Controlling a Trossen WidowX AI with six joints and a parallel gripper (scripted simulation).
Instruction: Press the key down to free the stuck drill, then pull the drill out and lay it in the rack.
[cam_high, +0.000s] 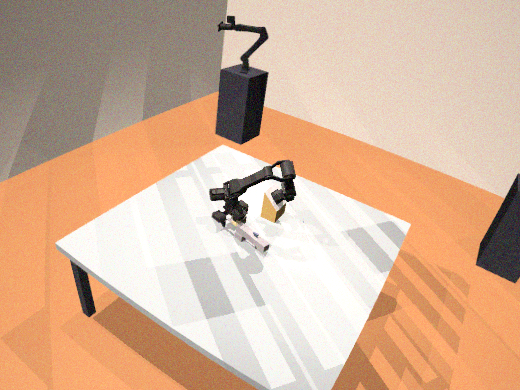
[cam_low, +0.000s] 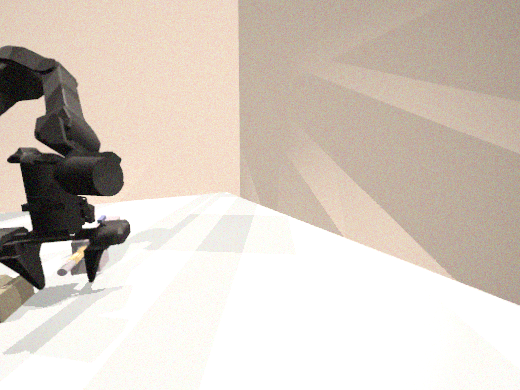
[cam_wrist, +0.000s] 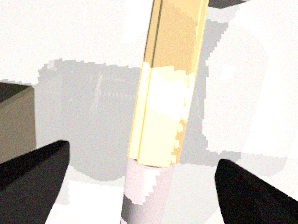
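The drill is 50 mm to the left of my gripper tip, 30 mm above it and 10 mm ahead of it. From my gripper tip the other things lie so: blue key (170 mm to the left, 40 mm ahead, 30 mm above); rack (80 mm behind).
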